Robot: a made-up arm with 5 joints. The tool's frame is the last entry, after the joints.
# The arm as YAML. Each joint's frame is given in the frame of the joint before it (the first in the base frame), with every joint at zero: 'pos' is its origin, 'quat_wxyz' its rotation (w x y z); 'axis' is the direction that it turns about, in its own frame. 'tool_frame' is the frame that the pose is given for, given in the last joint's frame.
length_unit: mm
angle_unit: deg
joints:
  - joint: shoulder
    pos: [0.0, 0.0, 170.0]
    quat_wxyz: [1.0, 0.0, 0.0, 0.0]
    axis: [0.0, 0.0, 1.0]
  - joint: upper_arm
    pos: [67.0, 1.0, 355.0]
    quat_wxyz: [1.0, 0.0, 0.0, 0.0]
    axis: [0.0, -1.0, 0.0]
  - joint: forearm
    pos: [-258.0, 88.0, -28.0]
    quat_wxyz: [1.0, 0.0, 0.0, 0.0]
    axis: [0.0, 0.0, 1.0]
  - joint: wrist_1
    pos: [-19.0, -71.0, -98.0]
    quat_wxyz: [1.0, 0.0, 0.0, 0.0]
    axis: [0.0, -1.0, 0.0]
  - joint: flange
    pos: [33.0, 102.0, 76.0]
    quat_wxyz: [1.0, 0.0, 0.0, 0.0]
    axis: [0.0, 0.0, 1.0]
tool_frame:
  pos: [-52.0, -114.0, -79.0]
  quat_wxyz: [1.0, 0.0, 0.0, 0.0]
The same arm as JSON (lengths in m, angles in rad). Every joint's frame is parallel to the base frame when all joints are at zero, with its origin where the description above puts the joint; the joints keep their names.
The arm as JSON. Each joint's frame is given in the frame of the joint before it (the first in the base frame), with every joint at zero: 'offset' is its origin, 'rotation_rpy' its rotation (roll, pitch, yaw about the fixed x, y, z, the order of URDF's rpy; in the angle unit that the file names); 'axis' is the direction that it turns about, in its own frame. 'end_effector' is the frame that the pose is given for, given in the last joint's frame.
{
  "length_unit": "m",
  "angle_unit": "rad",
  "chain": [
    {
      "id": "shoulder",
      "offset": [
        0.0,
        0.0,
        0.17
      ],
      "rotation_rpy": [
        0.0,
        0.0,
        0.0
      ],
      "axis": [
        0.0,
        0.0,
        1.0
      ]
    },
    {
      "id": "upper_arm",
      "offset": [
        0.067,
        0.001,
        0.355
      ],
      "rotation_rpy": [
        0.0,
        0.0,
        0.0
      ],
      "axis": [
        0.0,
        -1.0,
        0.0
      ]
    },
    {
      "id": "forearm",
      "offset": [
        -0.258,
        0.088,
        -0.028
      ],
      "rotation_rpy": [
        0.0,
        0.0,
        0.0
      ],
      "axis": [
        0.0,
        0.0,
        1.0
      ]
    },
    {
      "id": "wrist_1",
      "offset": [
        -0.019,
        -0.071,
        -0.098
      ],
      "rotation_rpy": [
        0.0,
        0.0,
        0.0
      ],
      "axis": [
        0.0,
        -1.0,
        0.0
      ]
    },
    {
      "id": "flange",
      "offset": [
        0.033,
        0.102,
        0.076
      ],
      "rotation_rpy": [
        0.0,
        0.0,
        0.0
      ],
      "axis": [
        0.0,
        0.0,
        1.0
      ]
    }
  ],
  "end_effector": {
    "offset": [
      -0.052,
      -0.114,
      -0.079
    ],
    "rotation_rpy": [
      0.0,
      0.0,
      0.0
    ]
  }
}

